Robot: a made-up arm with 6 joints. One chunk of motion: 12 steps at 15 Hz.
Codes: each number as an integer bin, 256 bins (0 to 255) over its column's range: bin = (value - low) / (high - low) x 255, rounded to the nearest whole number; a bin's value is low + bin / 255 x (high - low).
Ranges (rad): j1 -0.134..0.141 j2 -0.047..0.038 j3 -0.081..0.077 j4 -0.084..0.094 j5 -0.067..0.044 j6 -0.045..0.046
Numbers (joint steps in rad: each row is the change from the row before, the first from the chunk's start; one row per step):
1: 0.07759 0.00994 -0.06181 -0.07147 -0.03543 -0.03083
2: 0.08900 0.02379 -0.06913 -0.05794 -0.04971 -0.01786
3: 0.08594 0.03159 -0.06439 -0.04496 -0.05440 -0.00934
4: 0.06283 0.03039 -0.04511 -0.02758 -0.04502 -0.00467
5: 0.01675 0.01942 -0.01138 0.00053 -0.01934 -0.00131
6: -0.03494 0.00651 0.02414 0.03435 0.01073 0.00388
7: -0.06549 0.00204 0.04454 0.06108 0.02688 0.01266
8: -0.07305 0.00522 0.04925 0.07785 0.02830 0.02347
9: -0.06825 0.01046 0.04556 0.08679 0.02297 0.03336
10: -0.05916 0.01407 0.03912 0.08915 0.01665 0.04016
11: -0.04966 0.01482 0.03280 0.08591 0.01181 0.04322
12: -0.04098 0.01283 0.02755 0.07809 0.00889 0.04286
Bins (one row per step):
1: 196 171 31 18 73 40
2: 207 212 19 37 40 76
3: 204 236 27 56 29 100
4: 183 232 58 81 50 113
5: 140 199 112 121 109 122
6: 92 161 170 170 179 137
7: 64 147 203 208 216 162
8: 57 157 210 232 219 192
9: 61 172 204 245 207 220
10: 69 183 194 248 192 239
11: 78 185 184 243 181 247
12: 86 179 175 232 174 246

